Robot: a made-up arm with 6 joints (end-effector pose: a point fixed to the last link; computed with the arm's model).
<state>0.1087 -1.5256 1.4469 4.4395 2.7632 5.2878</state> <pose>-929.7 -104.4 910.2 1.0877 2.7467 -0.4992</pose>
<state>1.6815 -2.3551 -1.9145 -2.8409 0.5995 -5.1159</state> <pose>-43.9 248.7 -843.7 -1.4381 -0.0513 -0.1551</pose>
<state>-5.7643 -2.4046 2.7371 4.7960 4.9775 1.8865</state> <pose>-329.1 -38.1 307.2 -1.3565 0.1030 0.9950</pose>
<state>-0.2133 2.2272 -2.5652 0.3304 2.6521 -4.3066</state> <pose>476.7 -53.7 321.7 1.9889 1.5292 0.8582</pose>
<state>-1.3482 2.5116 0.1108 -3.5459 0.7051 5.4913</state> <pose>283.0 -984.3 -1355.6 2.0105 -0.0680 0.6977</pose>
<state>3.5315 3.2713 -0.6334 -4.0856 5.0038 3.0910</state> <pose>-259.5 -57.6 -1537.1 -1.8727 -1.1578 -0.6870</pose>
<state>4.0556 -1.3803 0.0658 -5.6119 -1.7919 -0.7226</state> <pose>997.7 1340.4 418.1 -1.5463 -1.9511 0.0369</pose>
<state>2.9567 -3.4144 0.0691 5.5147 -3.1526 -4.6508</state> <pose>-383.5 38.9 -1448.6 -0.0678 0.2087 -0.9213</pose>
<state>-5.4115 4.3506 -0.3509 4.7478 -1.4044 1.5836</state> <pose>-1043.3 -1035.0 -756.6 0.0850 -1.7988 -0.9425</pose>
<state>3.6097 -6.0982 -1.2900 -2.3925 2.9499 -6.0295</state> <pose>470.2 215.4 1295.4 0.9329 -1.9658 -0.1519</pose>
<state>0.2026 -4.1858 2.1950 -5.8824 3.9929 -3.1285</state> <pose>61.7 16.1 -699.7 2.3669 0.3112 1.5807</pose>
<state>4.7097 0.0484 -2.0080 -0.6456 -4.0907 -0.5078</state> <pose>-14.5 714.2 746.1 0.6816 -0.1065 -1.6978</pose>
